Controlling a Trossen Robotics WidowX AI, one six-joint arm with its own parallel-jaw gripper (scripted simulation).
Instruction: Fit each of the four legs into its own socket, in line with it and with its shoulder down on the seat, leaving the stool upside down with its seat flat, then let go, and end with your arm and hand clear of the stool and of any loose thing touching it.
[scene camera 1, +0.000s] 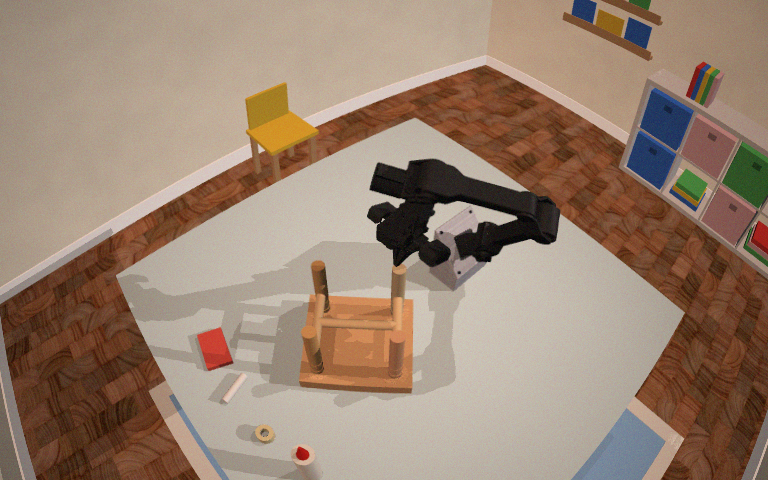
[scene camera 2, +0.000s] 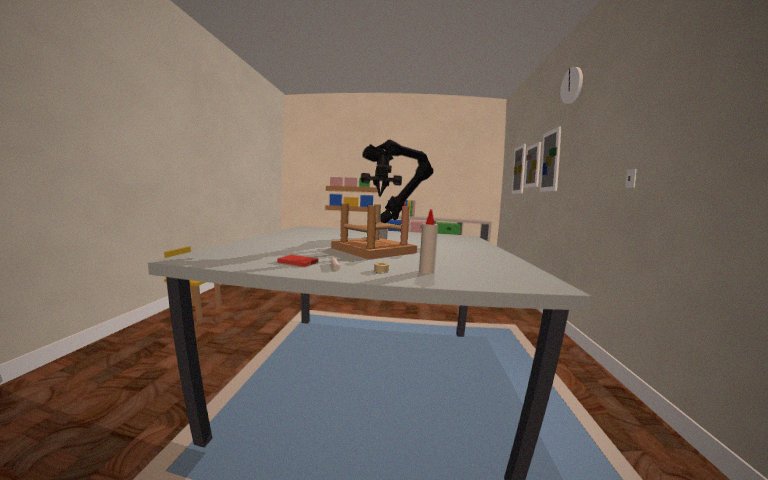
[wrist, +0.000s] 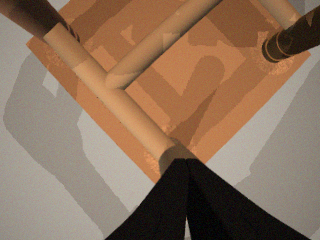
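Through scene camera 1 I see my gripper (scene camera 1: 396, 265) and a red block (scene camera 1: 215, 351). Scene camera 2 gives me a red-capped bottle (scene camera 2: 429, 232). My gripper (wrist: 184, 169) appears in the wrist view too, but the red block is out of frame in the wrist view, and the red-capped bottle is out of frame in the wrist view as well.
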